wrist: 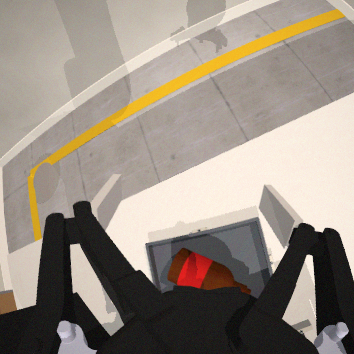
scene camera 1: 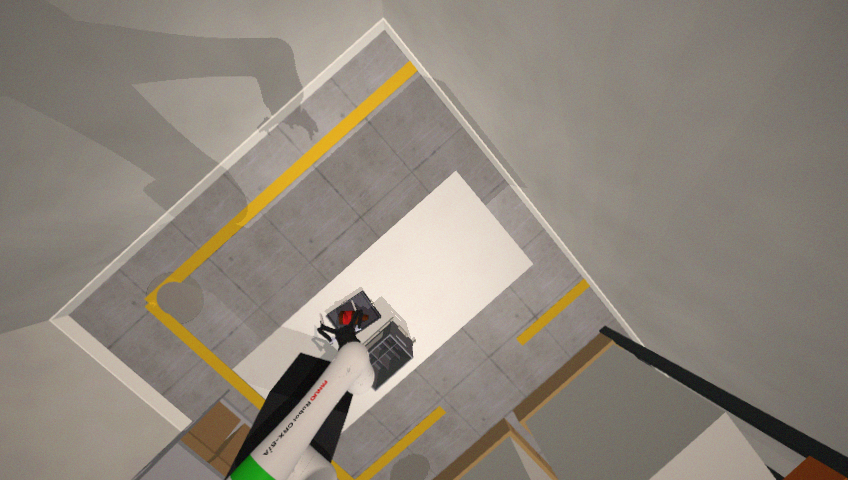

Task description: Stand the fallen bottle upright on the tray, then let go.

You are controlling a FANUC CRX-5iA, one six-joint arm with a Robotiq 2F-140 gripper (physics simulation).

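Frame: origin at the arm's base, x back, y right, z up, level; metres.
Where they show: gripper, fingertip midpoint: (wrist: 192, 191) (scene camera 1: 337, 308).
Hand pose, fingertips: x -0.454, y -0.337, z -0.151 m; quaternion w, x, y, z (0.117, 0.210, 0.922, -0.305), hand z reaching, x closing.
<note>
Each offset is from my fingertips to the top centre of the thing. "spot": to the spot under its first point. Level surfaces: height alone.
A brown bottle with a red label {dx +0.059, dy +0.132, dz -0.185 m} (scene camera 1: 346, 317) (wrist: 196, 270) lies on its side in a dark grey tray {spot: dx -0.033, dy +0.085, dz -0.258 m} (scene camera 1: 363, 299) (wrist: 250, 240). In the wrist view its neck points to the lower right, and the gripper's body hides part of its lower side. My gripper (scene camera 1: 340, 322) (wrist: 192, 191) is wide open with nothing between its fingers. In the wrist view the bottle shows below the line between the two fingertips. In the scene view the gripper overlaps the tray's near side. Its height above the bottle is hard to tell.
A dark grey crate with compartments {dx +0.041, dy +0.393, dz -0.088 m} (scene camera 1: 402, 337) stands right beside the tray, partly behind the arm. Both stand on a white table top {dz -0.264 m} (scene camera 1: 446, 237) (wrist: 310, 150). Low pale walls and yellow floor lines lie around the table. Wooden-edged panels show at the lower right.
</note>
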